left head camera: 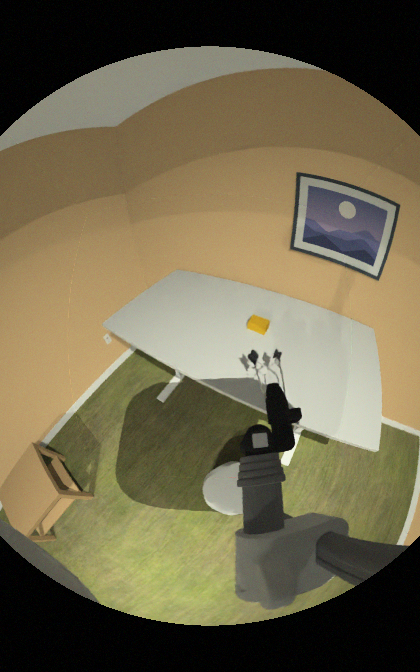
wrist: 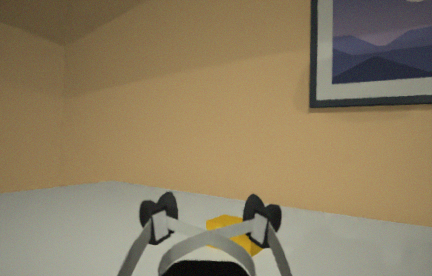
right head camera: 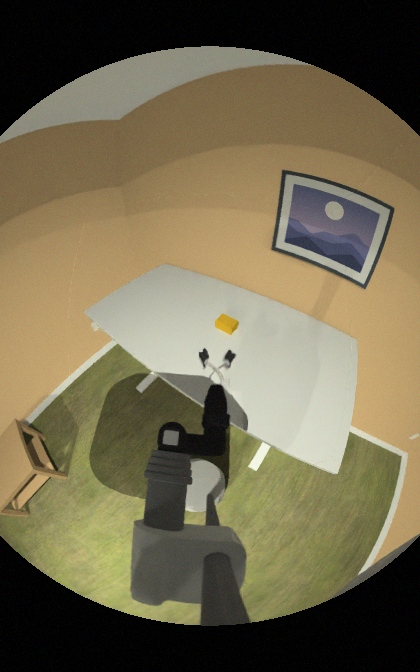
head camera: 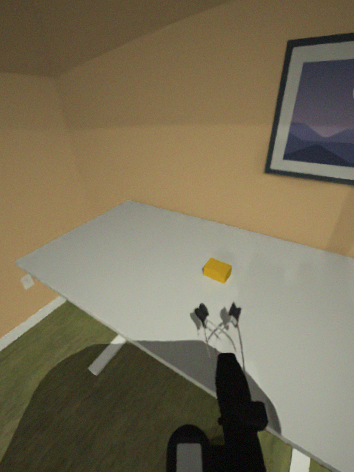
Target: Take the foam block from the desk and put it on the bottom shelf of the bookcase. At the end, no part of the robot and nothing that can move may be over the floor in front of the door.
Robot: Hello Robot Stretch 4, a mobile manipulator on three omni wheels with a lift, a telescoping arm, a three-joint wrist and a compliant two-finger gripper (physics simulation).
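Frame: origin at the robot's base, x up, y right, z ahead, level; millimetres.
Seen in the pictures: gripper, fingertip midpoint: (wrist: 210, 209) (head camera: 216, 304).
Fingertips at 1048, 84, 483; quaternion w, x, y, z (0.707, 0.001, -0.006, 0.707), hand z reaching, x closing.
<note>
A point is followed by its place in that frame, as x, y, z.
The yellow foam block (head camera: 217, 270) {967, 122, 704} (left head camera: 258, 324) (right head camera: 226, 324) (wrist: 227, 223) {967, 111, 718} lies on the white desk (head camera: 125, 260) {922, -259, 827} (left head camera: 200, 310) (right head camera: 165, 310) (wrist: 60, 220) {922, -261, 844}. My gripper (head camera: 218, 314) {1048, 84, 483} (left head camera: 266, 356) (right head camera: 217, 357) (wrist: 210, 209) {1048, 84, 483} is open, with nothing between its fingers. It hangs over the desk's near part, a little on the near side of the block and apart from it. In the wrist view the block shows beyond the fingers, right of the middle, partly hidden by the right finger. The bookcase and the door do not show in these views.
A wooden bench or low table (left head camera: 32, 490) (right head camera: 20, 465) stands at the left wall. A framed picture (head camera: 325, 110) {1465, 498, 957} (left head camera: 346, 222) (right head camera: 334, 227) (wrist: 380, 55) {1354, 514, 946} hangs behind the desk. The desk's near edge runs below my wrist. White desk feet (left head camera: 170, 386) (right head camera: 146, 382) stand on the green floor.
</note>
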